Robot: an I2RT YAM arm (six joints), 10 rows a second.
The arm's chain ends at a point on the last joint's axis. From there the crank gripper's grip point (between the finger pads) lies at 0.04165 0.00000 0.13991 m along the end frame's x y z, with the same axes.
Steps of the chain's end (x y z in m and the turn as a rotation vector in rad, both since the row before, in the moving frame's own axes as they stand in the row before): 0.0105 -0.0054 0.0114 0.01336 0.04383 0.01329; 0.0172 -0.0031 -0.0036 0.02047 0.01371 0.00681; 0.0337 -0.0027 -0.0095 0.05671 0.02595 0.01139; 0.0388 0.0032 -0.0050 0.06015 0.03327 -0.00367; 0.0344 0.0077 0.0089 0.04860 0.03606 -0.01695; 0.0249 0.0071 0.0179 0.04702 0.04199 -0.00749; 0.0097 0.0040 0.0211 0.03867 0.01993 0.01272; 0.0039 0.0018 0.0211 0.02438 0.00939 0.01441; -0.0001 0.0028 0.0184 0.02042 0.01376 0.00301; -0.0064 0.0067 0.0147 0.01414 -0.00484 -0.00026
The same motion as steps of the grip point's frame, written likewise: 0.0166 -0.0067 0.0094 0.01336 0.04383 0.01329; 0.0191 -0.0057 -0.0042 0.02047 0.01371 0.00681; 0.0374 -0.0101 -0.0108 0.05671 0.02595 0.01139; 0.0434 -0.0053 -0.0067 0.06015 0.03327 -0.00367; 0.0394 0.0002 0.0071 0.04860 0.03606 -0.01695; 0.0307 0.0002 0.0159 0.04702 0.04199 -0.00749; 0.0125 -0.0008 0.0201 0.03867 0.01993 0.01272; 0.0052 -0.0010 0.0207 0.02438 0.00939 0.01441; 0.0018 0.0001 0.0178 0.02042 0.01376 0.00301; -0.0071 0.0047 0.0149 0.01414 -0.00484 -0.00026
